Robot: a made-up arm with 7 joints.
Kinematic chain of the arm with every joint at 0, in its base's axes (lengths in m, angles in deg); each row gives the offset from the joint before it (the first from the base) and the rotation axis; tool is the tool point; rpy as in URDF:
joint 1: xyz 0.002 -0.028 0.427 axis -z
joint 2: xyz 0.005 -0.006 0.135 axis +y
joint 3: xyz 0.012 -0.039 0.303 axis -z
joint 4: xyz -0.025 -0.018 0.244 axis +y
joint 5: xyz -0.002 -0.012 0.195 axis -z
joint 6: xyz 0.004 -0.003 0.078 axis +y
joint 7: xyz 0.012 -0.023 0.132 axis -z
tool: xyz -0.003 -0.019 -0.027 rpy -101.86 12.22 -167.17
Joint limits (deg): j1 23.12..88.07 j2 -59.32..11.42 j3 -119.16..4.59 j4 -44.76..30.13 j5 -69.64..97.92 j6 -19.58..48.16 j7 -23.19..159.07
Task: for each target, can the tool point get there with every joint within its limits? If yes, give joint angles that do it. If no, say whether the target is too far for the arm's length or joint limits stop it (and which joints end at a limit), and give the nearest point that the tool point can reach.
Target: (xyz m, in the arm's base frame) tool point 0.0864 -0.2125 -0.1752
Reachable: no: joint limits stop it (at a limit: joint 1, joint 2, joint 3, joint 4, joint 5, joint 6, joint 7) | nearest point -0.7715 0.1533 0.6850 | short by 1.269 m
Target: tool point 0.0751 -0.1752 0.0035
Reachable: no: joint limits stop it (at a limit: joint 1, joint 2, joint 3, joint 4, joint 5, joint 6, joint 7) | nearest point -0.7715 0.1533 0.6850 | short by 1.135 m
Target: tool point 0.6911 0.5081 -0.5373
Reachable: no: too far | nearest point -0.0517 0.7920 0.6931 | short by 1.465 m
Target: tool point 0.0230 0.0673 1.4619
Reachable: yes | joints 65.56 -8.30 -98.55 15.91 19.81 13.70 127.66
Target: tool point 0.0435 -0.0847 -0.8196
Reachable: no: too far | nearest point -0.7715 0.1533 0.6850 | short by 1.728 m
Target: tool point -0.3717 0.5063 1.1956
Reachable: yes | joints 56.99 -53.06 -37.68 16.38 13.19 5.69 140.06
